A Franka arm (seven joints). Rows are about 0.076 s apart.
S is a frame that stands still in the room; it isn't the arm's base.
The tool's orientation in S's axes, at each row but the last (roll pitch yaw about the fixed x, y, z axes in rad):
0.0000 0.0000 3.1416
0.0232 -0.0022 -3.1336
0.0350 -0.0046 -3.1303
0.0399 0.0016 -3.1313
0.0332 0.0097 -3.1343
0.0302 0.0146 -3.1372
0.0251 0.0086 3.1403
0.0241 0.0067 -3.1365
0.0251 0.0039 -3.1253
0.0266 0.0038 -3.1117
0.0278 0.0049 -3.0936
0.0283 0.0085 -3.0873
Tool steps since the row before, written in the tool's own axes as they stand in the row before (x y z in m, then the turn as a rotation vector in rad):
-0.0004 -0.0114 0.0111 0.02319 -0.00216 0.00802
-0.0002 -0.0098 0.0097 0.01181 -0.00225 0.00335
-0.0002 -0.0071 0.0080 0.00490 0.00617 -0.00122
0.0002 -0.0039 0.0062 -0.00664 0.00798 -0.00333
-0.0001 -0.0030 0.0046 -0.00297 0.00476 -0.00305
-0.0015 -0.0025 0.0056 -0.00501 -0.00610 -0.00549
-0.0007 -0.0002 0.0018 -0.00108 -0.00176 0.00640
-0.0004 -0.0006 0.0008 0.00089 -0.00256 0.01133
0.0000 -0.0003 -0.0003 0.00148 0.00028 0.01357
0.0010 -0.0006 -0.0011 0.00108 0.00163 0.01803
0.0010 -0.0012 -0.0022 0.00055 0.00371 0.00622
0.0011 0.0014 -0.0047 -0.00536 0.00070 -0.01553
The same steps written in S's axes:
0.0004 0.0114 0.0111 -0.02319 0.00216 0.00802
0.0001 0.0100 0.0095 -0.01182 0.00223 0.00332
0.0002 0.0074 0.0077 -0.00483 -0.00626 -0.00098
-0.0003 0.0041 0.0060 0.00673 -0.00804 -0.00300
0.0000 0.0032 0.0045 0.00303 -0.00484 -0.00286
0.0014 0.0027 0.0055 0.00507 0.00595 -0.00560
0.0007 0.0002 0.0018 0.00103 0.00192 0.00636
0.0004 0.0006 0.0008 -0.00098 0.00283 0.01126
0.0000 0.0003 -0.0003 -0.00153 0.00004 0.01357
-0.0010 0.0005 -0.0011 -0.00111 -0.00118 0.01806
-0.0010 0.0011 -0.0022 -0.00041 -0.00356 0.00632
-0.0010 -0.0016 -0.0047 0.00555 -0.00084 -0.01546

